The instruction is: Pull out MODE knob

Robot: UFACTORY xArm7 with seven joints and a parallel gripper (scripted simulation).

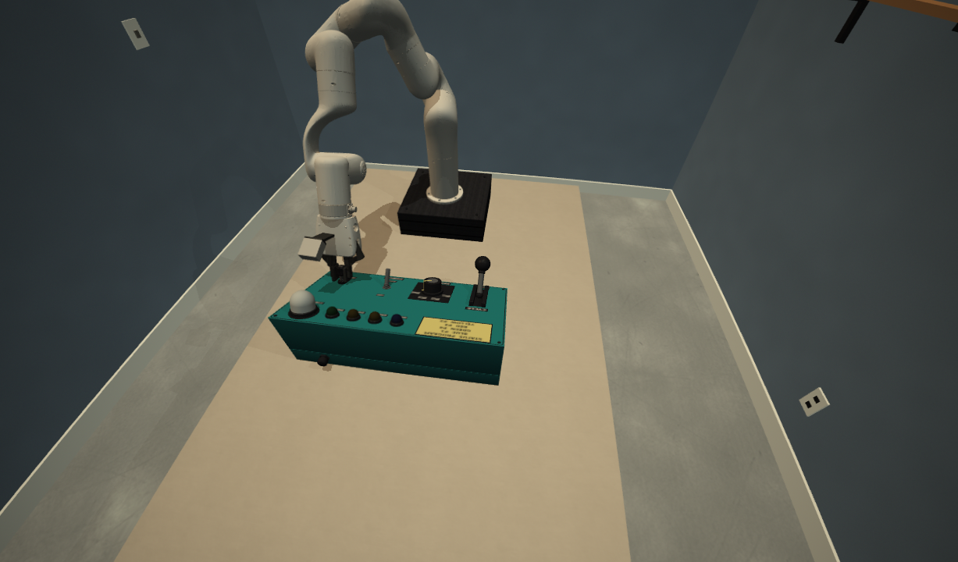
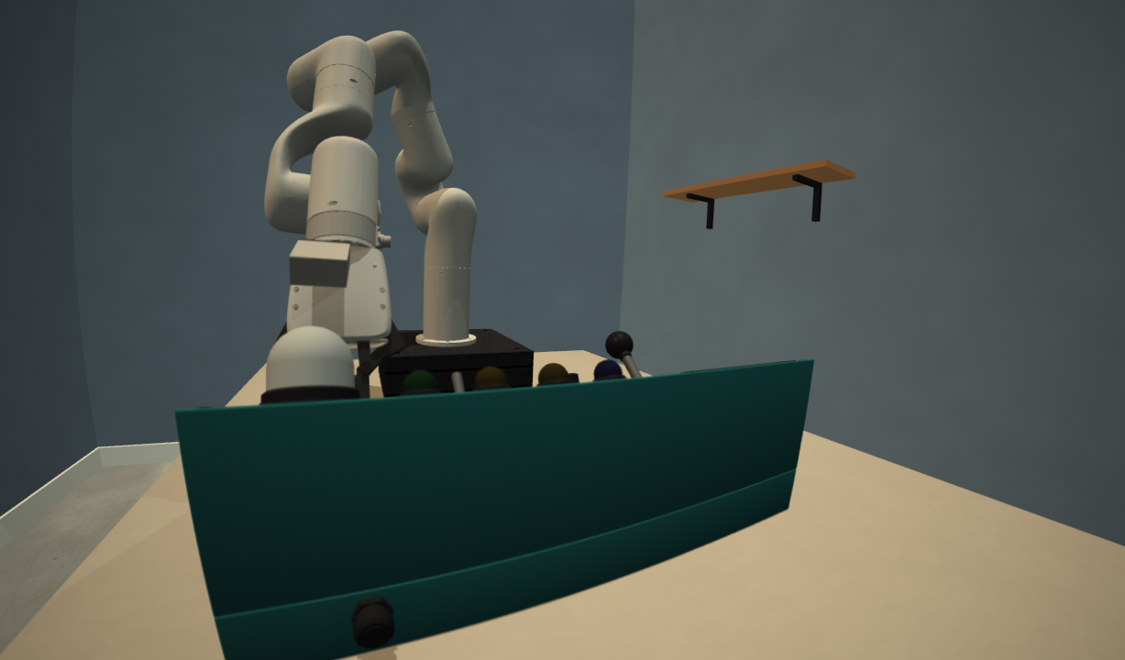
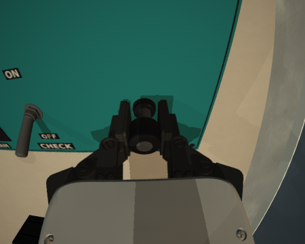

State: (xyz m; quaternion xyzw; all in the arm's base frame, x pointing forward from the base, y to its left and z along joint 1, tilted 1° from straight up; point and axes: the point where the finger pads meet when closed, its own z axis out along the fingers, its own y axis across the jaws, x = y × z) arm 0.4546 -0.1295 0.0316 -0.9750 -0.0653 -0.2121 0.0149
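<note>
The black mode knob lies right at my hand. From my hand the other things lie so: check toggle (2 cm behind, 12 cm to the left, 1 cm below); program dial (2 cm behind, 23 cm to the left, 1 cm below); teal console (1 cm ahead, 18 cm to the left, 3 cm below).
</note>
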